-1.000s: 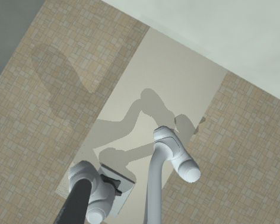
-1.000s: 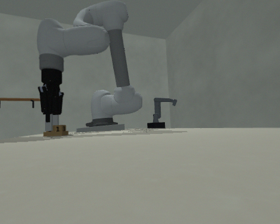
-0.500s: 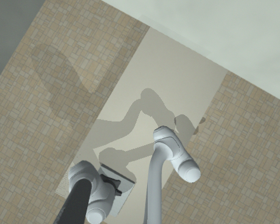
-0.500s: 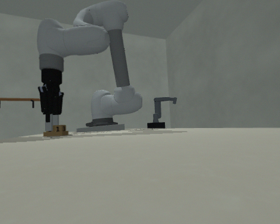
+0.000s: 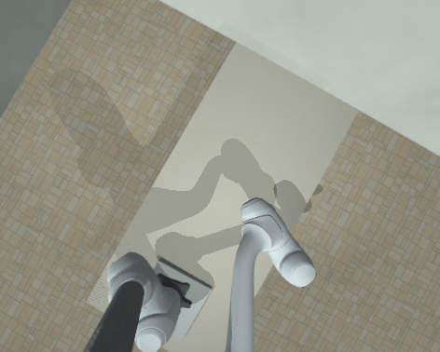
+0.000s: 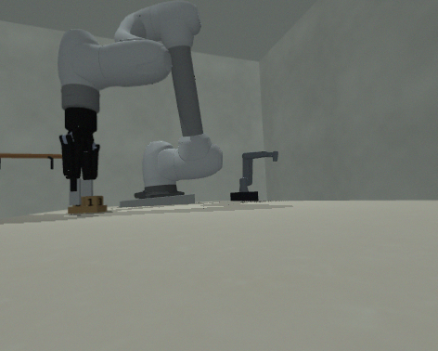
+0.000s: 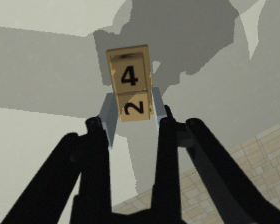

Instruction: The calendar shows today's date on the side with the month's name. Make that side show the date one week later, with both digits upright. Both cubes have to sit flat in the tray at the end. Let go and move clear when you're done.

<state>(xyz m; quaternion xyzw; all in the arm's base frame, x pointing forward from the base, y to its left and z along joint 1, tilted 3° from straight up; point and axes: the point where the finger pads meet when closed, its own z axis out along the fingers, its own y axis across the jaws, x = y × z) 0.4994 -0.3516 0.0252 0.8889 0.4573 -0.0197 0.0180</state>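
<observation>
Right now the wooden cube is 30 mm below my hand. Round my hand: tray (40 mm below, 10 mm to the left, 10 mm ahead).
</observation>
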